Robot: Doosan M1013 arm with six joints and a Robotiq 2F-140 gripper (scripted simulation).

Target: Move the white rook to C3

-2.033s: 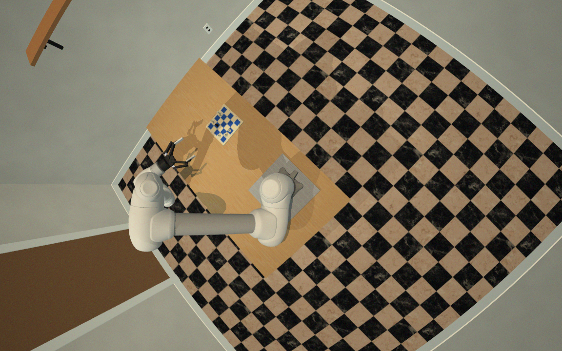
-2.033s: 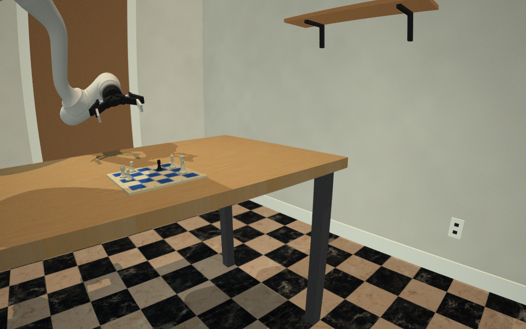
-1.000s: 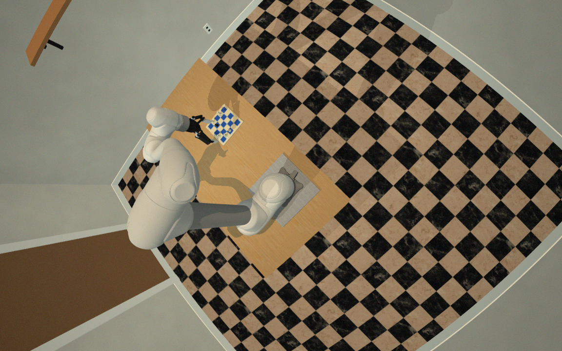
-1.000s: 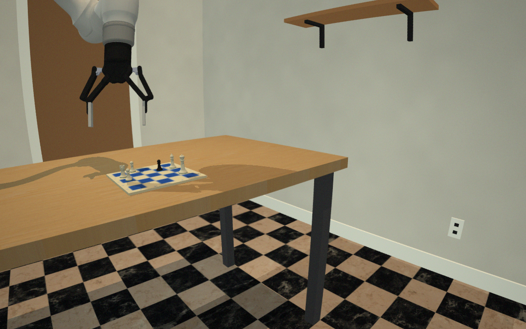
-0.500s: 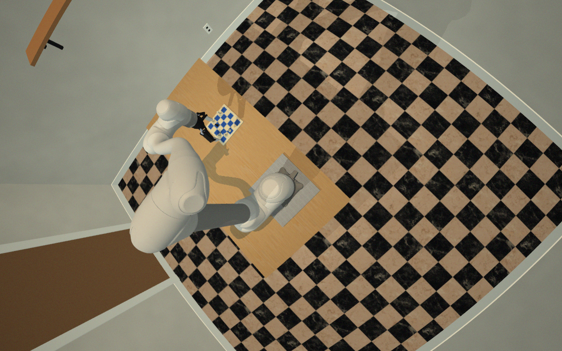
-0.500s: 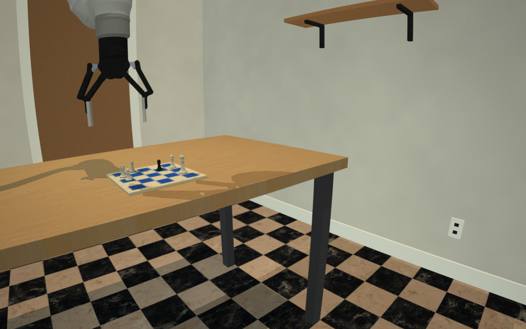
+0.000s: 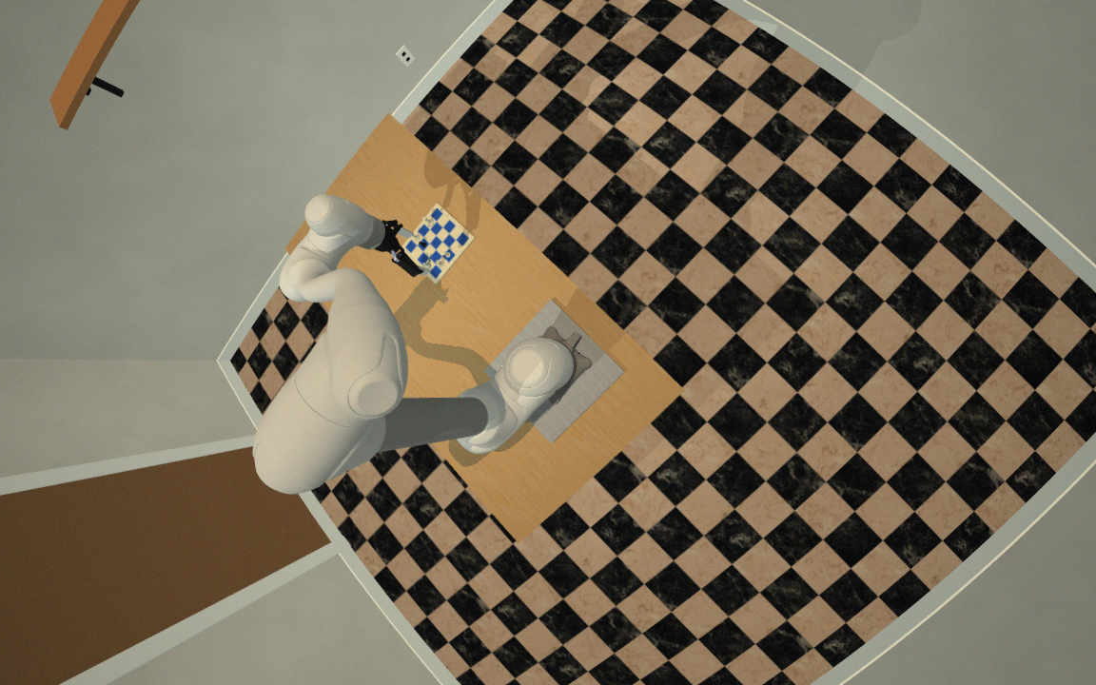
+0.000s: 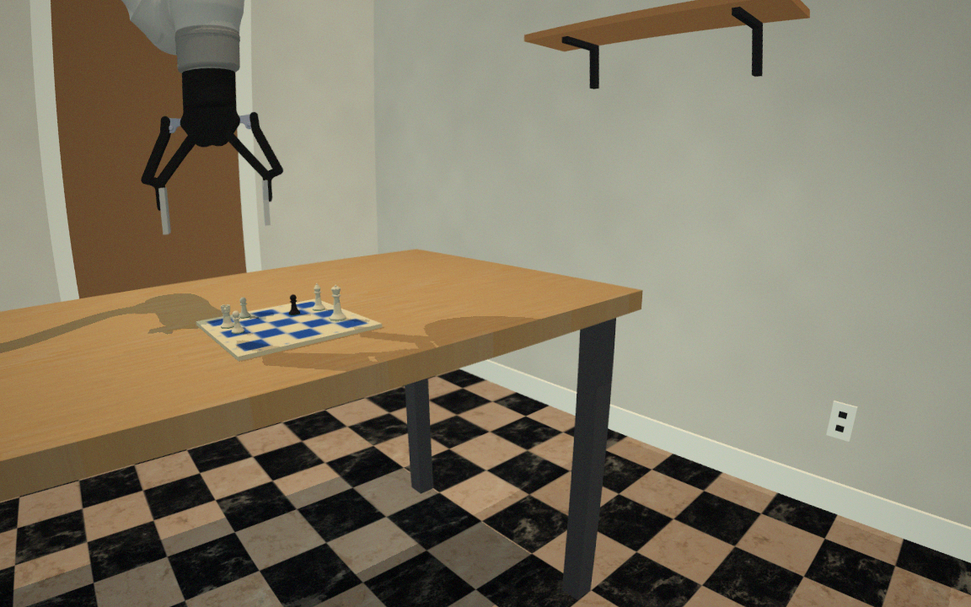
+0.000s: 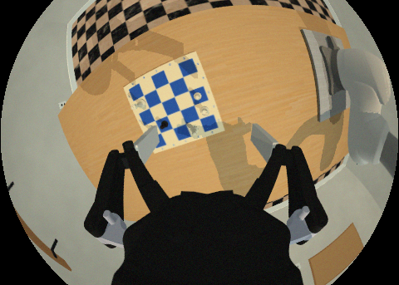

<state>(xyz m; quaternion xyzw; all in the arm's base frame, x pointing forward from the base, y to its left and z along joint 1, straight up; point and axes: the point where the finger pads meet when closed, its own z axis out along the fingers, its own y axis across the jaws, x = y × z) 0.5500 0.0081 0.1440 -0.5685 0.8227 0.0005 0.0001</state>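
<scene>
Right now the white rook is 140 mm below my hand. Round my hand: chessboard: 160 mm below, 70 mm ahead, 40 mm to the right; then black pawn: 140 mm below, 110 mm ahead, 10 mm to the right; then tall white piece: 150 mm ahead, 130 mm below, 90 mm to the right.
</scene>
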